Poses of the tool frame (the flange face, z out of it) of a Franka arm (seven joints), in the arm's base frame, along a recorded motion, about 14 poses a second.
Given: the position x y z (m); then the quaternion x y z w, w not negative.
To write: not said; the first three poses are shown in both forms.
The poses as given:
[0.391 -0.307 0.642 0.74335 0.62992 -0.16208 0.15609]
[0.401 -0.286 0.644 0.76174 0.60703 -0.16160 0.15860]
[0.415 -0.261 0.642 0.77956 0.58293 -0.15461 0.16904]
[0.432 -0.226 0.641 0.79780 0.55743 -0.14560 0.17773]
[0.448 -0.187 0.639 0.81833 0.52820 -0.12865 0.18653]
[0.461 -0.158 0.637 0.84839 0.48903 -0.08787 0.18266]
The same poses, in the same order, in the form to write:
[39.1 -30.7 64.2 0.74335 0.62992 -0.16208 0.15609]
[40.1 -28.6 64.4 0.76174 0.60703 -0.16160 0.15860]
[41.5 -26.1 64.2 0.77956 0.58293 -0.15461 0.16904]
[43.2 -22.6 64.1 0.79780 0.55743 -0.14560 0.17773]
[44.8 -18.7 63.9 0.81833 0.52820 -0.12865 0.18653]
[46.1 -15.8 63.7 0.84839 0.48903 -0.08787 0.18266]

